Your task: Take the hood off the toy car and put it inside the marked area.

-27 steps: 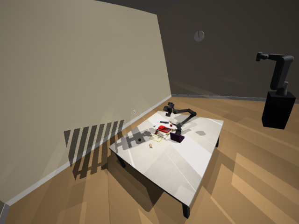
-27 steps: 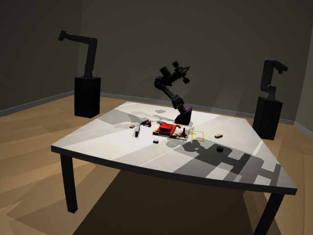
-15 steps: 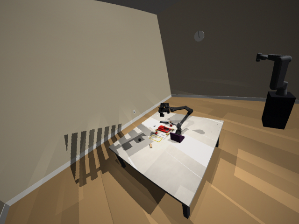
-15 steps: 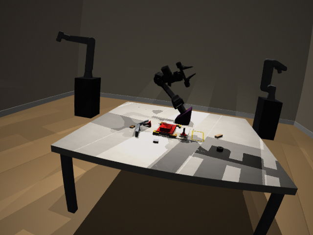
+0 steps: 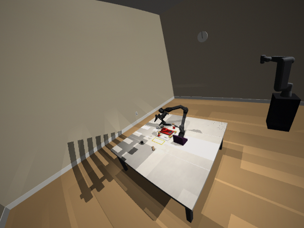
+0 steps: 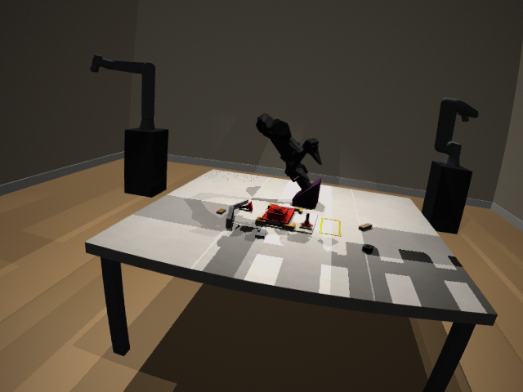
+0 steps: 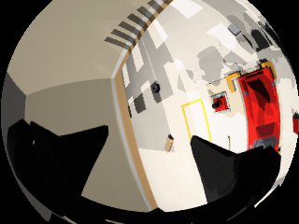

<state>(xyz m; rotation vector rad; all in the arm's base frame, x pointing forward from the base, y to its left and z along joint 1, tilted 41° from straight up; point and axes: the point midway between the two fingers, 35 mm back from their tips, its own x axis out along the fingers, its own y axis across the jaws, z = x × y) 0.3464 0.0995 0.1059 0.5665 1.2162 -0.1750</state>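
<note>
Now: gripper tip 190 mm above the red hood, 130 mm to the left of it and 10 mm past it. From my gripper tip the other things lie so: grey bar: 310 mm to the right, 210 mm below, 60 mm ahead; black ring: 230 mm to the left, 220 mm below, 160 mm ahead; brown block: 250 mm to the left, 220 mm below, 90 mm behind.
</note>
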